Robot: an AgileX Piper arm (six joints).
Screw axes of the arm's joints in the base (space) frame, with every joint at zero. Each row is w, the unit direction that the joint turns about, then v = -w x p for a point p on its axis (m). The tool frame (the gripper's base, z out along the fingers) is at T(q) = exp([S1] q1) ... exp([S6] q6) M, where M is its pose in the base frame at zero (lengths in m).
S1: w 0 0 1 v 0.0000 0.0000 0.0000
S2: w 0 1 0 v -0.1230 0.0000 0.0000
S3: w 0 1 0 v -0.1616 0.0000 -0.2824
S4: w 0.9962 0 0.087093 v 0.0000 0.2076 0.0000
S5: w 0 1 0 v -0.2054 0.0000 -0.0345
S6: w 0.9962 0 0.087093 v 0.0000 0.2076 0.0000
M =
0.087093 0 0.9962 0.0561
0 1 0 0.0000
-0.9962 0 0.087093 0.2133
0 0 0 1
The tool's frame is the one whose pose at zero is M.
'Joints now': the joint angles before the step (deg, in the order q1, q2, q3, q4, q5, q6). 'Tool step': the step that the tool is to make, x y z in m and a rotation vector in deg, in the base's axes. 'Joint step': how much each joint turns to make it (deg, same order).
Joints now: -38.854 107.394 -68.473 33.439 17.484 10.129
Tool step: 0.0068 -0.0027 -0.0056 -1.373 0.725 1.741
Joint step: 0.354 1.789 -1.373 -0.002 -0.429 -2.135
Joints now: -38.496 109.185 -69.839 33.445 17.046 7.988
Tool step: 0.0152 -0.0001 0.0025 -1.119 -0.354 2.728
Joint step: 1.164 1.896 -3.472 -0.013 1.024 -1.474
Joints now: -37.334 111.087 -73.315 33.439 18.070 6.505
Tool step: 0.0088 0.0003 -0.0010 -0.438 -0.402 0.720
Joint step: 0.772 1.284 -1.684 -0.013 -0.210 -0.053
